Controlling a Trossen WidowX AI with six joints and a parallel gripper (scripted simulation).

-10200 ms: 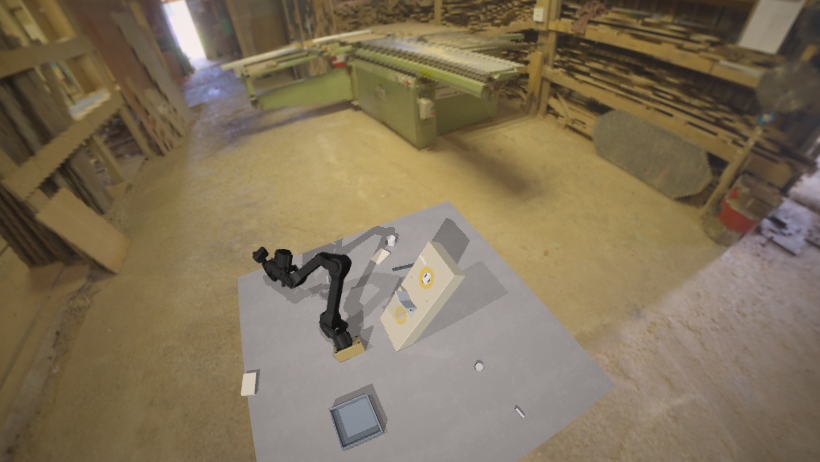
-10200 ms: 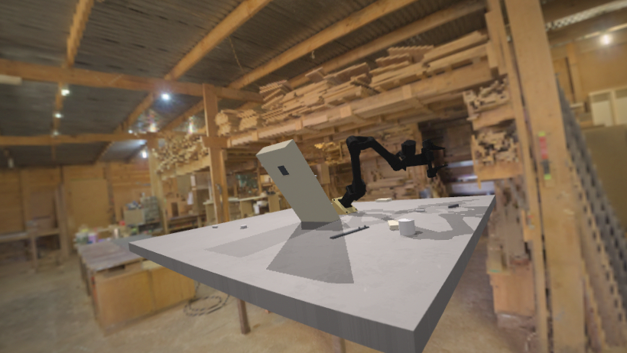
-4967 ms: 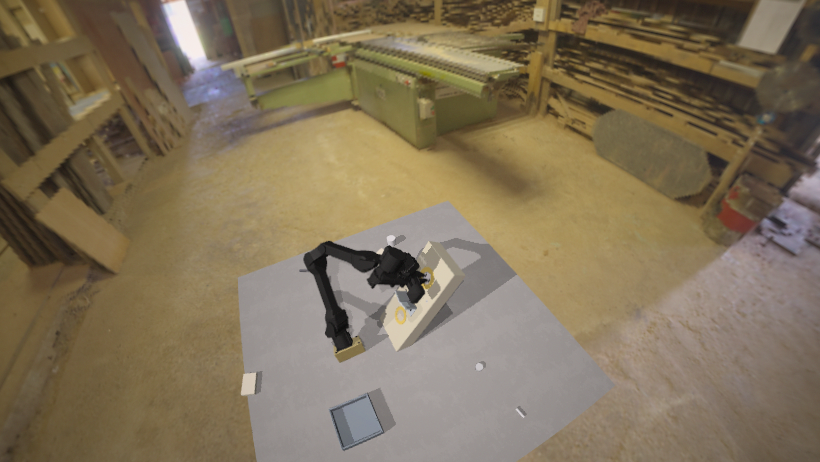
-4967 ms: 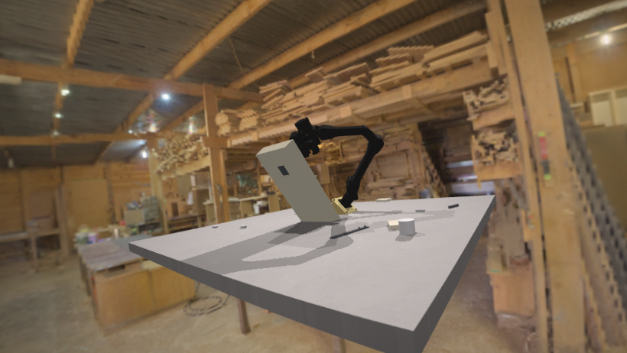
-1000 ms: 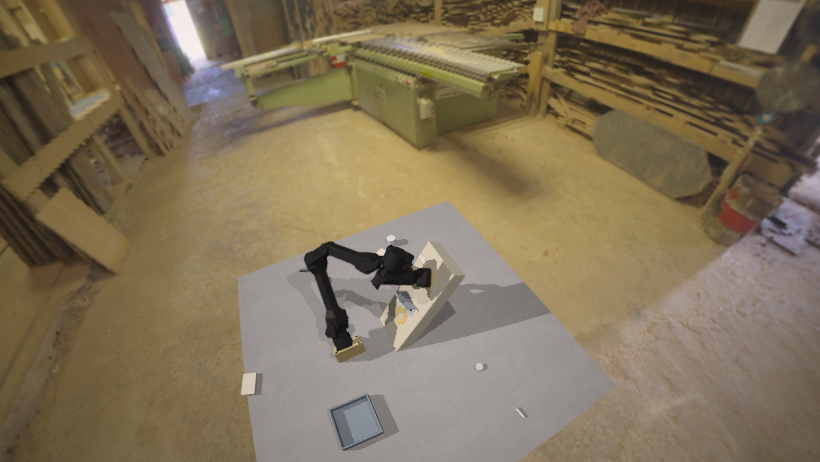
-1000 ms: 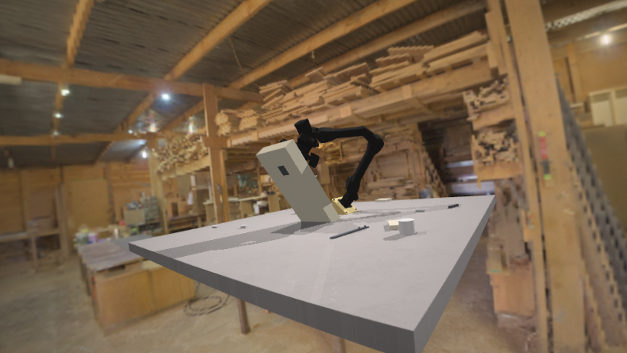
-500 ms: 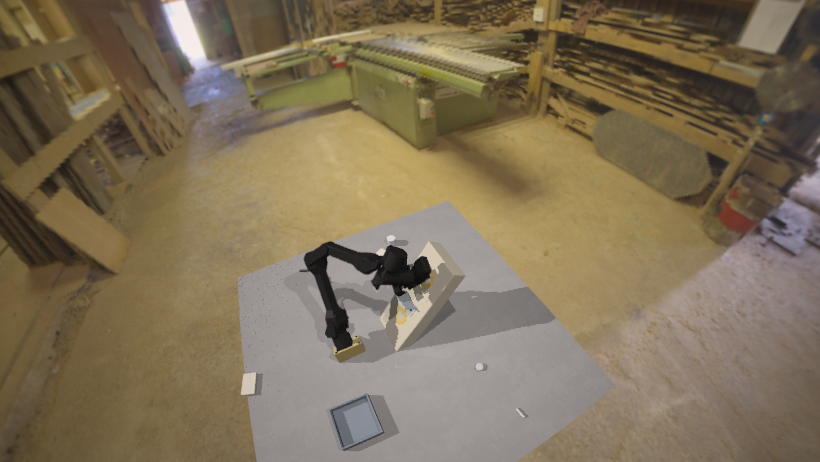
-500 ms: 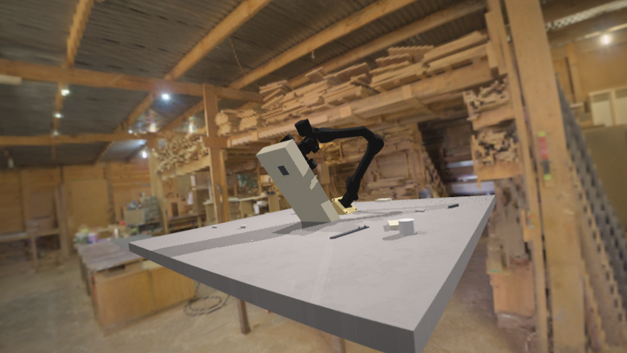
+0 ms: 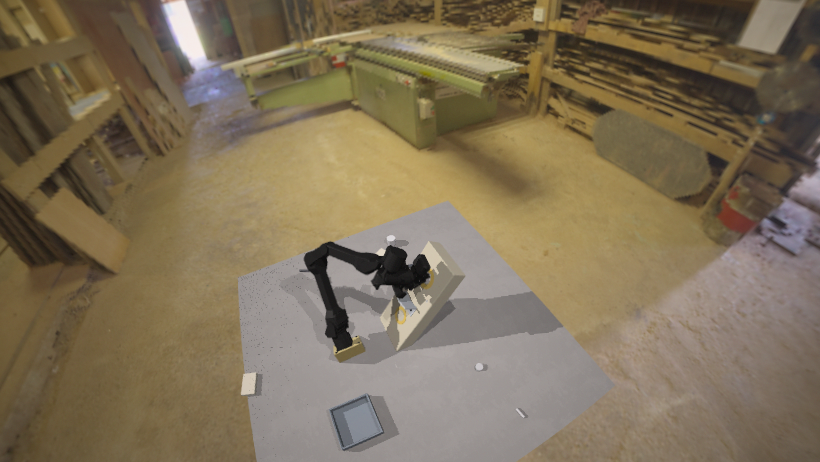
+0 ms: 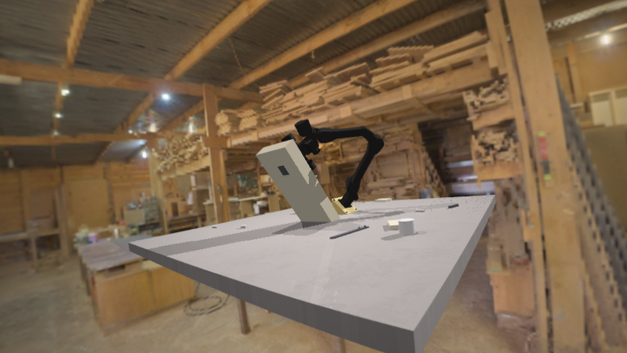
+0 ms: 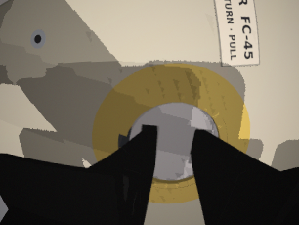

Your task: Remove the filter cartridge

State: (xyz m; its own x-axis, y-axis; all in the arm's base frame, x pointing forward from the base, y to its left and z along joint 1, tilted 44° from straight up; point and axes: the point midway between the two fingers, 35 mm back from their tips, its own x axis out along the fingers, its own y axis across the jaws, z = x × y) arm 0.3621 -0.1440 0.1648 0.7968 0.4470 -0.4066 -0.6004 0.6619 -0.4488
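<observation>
The round grey filter cartridge is 10 mm below my gripper tip and 10 mm ahead of it. From my gripper tip the other things lie so: beige service panel 80 mm below, 40 mm behind; then grey bracket 100 mm behind, 90 mm below; then grey tray 430 mm behind, 300 mm to the right, 260 mm below.
</observation>
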